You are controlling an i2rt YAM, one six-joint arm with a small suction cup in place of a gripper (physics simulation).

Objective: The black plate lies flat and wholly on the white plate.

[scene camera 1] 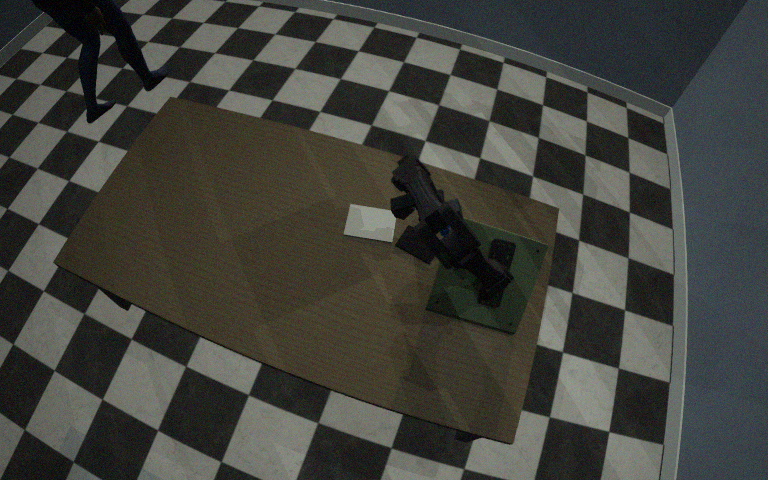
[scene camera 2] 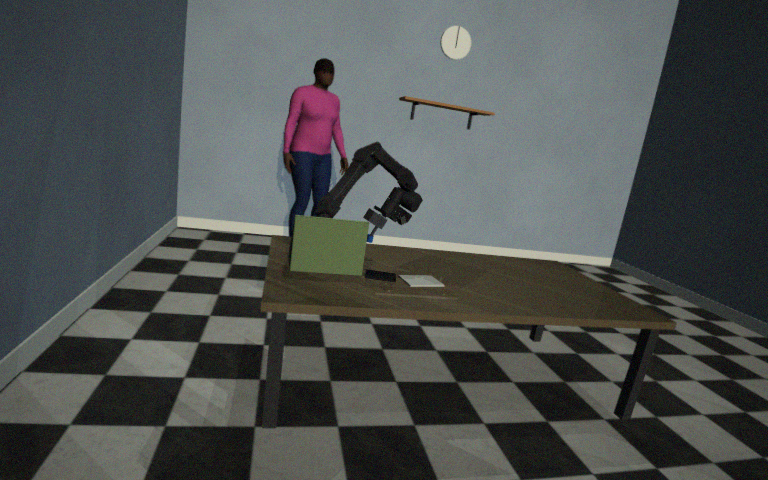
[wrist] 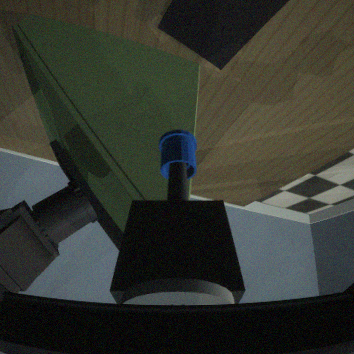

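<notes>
The black plate lies flat on the table, partly hidden by the arm in scene camera 1. The white plate lies flat beside it, with a narrow strip of table between them in scene camera 1; it does not show in the wrist view. My gripper, a blue suction cup, is open and carries nothing. It hangs above the table beside the green board, apart from both plates.
The green board, with the arm's base on it, stands at one end of the wooden table. A person stands beyond the table.
</notes>
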